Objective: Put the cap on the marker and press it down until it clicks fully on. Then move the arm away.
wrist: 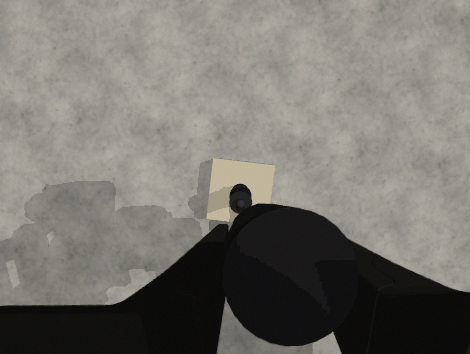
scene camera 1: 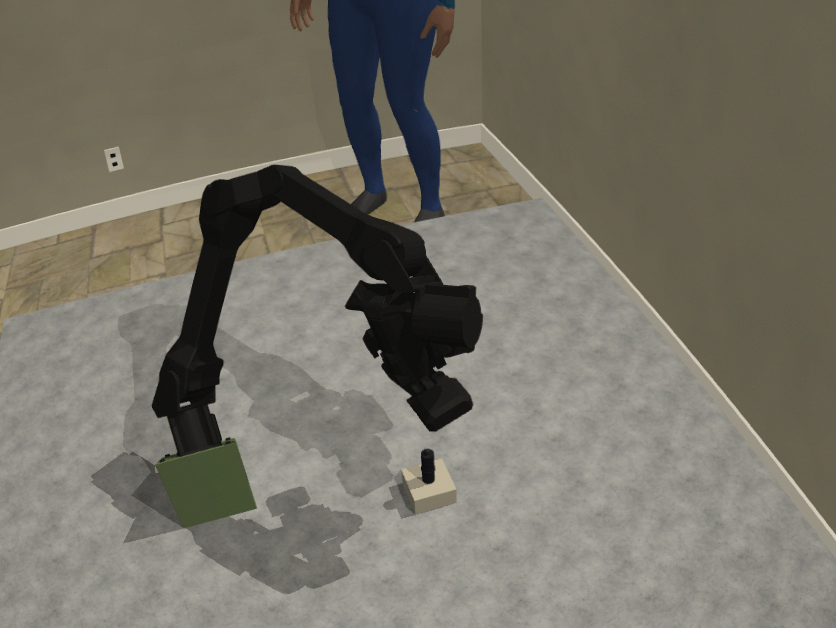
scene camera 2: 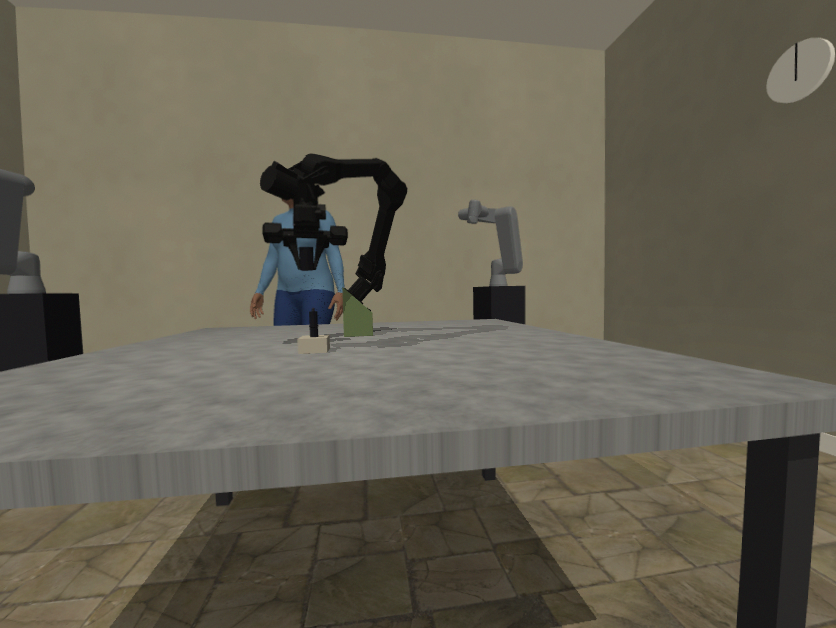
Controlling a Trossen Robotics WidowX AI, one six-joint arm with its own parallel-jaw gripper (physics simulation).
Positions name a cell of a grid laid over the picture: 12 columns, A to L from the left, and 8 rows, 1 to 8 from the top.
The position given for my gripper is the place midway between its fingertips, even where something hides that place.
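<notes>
My gripper: (scene camera 1: G6), (wrist: G6), (scene camera 2: E4). Beige block: (scene camera 1: G7), (wrist: G5). Cap: (wrist: H7).
</notes>
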